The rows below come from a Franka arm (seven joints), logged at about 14 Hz.
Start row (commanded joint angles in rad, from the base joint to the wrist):
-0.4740, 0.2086, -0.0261, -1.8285, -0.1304, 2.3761, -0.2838
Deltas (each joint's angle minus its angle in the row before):
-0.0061, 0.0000, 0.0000, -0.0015, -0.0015, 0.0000, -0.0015
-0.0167, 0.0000, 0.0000, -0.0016, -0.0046, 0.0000, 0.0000
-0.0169, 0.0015, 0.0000, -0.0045, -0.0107, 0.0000, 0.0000
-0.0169, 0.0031, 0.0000, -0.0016, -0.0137, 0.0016, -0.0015
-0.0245, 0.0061, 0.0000, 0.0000, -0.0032, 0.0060, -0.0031
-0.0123, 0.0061, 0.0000, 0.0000, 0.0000, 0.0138, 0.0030
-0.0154, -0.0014, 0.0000, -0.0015, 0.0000, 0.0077, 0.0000
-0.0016, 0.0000, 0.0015, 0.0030, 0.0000, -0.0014, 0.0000
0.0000, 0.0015, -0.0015, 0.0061, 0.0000, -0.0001, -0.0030
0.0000, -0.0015, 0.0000, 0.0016, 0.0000, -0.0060, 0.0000
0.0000, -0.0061, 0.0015, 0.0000, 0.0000, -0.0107, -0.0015
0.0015, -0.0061, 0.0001, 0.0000, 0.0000, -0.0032, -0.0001
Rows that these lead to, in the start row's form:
-0.4801, 0.2086, -0.0261, -1.8300, -0.1319, 2.3761, -0.2853
-0.4968, 0.2086, -0.0261, -1.8316, -0.1365, 2.3761, -0.2853
-0.5137, 0.2101, -0.0261, -1.8361, -0.1472, 2.3761, -0.2853
-0.5306, 0.2132, -0.0261, -1.8377, -0.1609, 2.3777, -0.2868
-0.5551, 0.2193, -0.0261, -1.8377, -0.1641, 2.3837, -0.2899
-0.5674, 0.2254, -0.0261, -1.8377, -0.1641, 2.3975, -0.2869
-0.5828, 0.2240, -0.0261, -1.8392, -0.1641, 2.4052, -0.2869
-0.5844, 0.2240, -0.0246, -1.8362, -0.1641, 2.4038, -0.2869
-0.5844, 0.2255, -0.0261, -1.8301, -0.1641, 2.4037, -0.2899
-0.5844, 0.2240, -0.0261, -1.8285, -0.1641, 2.3977, -0.2899
-0.5844, 0.2179, -0.0246, -1.8285, -0.1641, 2.3870, -0.2914
-0.5829, 0.2118, -0.0245, -1.8285, -0.1641, 2.3838, -0.2915

